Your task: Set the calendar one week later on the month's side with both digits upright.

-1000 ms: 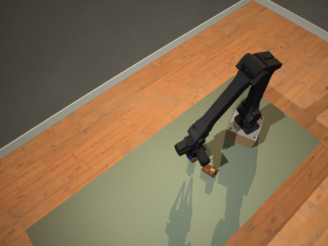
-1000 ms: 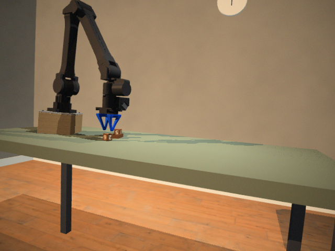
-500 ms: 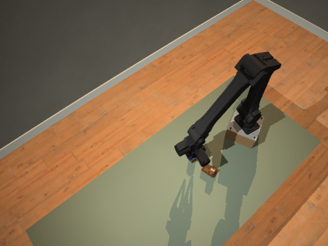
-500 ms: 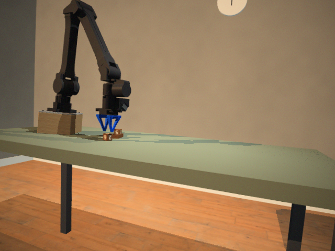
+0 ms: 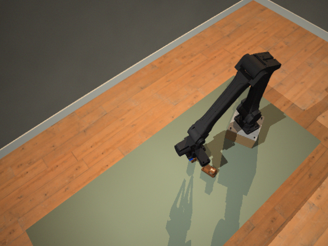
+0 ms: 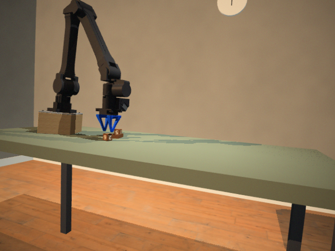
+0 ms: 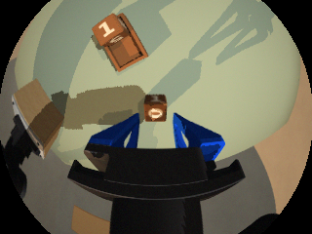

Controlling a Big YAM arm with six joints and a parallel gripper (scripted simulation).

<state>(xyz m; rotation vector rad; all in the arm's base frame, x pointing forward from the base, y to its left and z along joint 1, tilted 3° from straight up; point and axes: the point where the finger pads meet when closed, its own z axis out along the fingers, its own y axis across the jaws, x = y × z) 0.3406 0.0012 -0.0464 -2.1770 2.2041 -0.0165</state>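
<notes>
My hand is 30 mm above the brown digit cube. Also, from my hand: brown tray 100 mm to the left, 40 mm below, 40 mm behind.
</notes>
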